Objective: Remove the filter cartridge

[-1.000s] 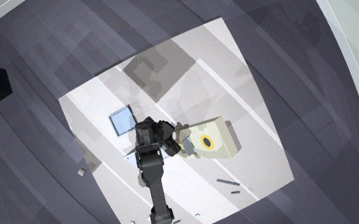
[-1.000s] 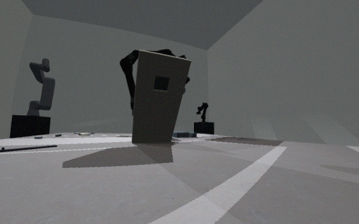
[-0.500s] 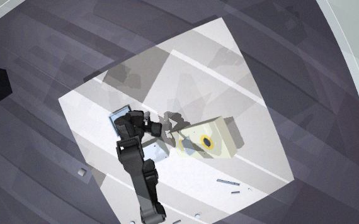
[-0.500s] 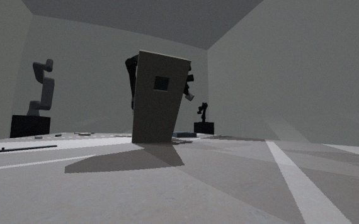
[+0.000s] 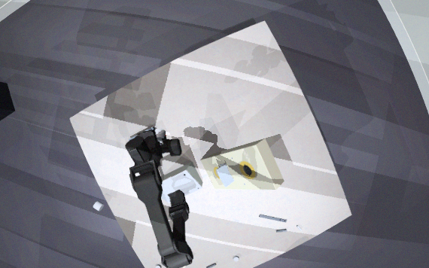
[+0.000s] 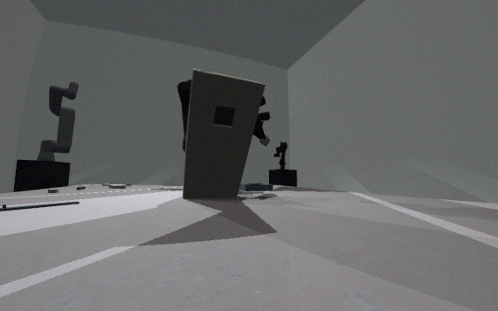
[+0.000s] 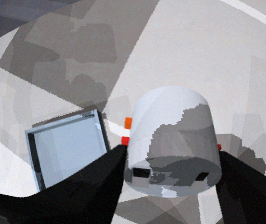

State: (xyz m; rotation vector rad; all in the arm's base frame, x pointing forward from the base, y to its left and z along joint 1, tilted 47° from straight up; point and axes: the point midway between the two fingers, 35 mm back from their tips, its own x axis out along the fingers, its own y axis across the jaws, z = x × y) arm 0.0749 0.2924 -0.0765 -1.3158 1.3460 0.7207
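The blue tray lies 240 mm below my gripper tip, 150 mm behind it and 10 mm to the left of it. The rest, counted from my gripper tip: round filter cartridge: right at my gripper tip; then cream service panel: 260 mm to the right, 230 mm ahead, 70 mm below.
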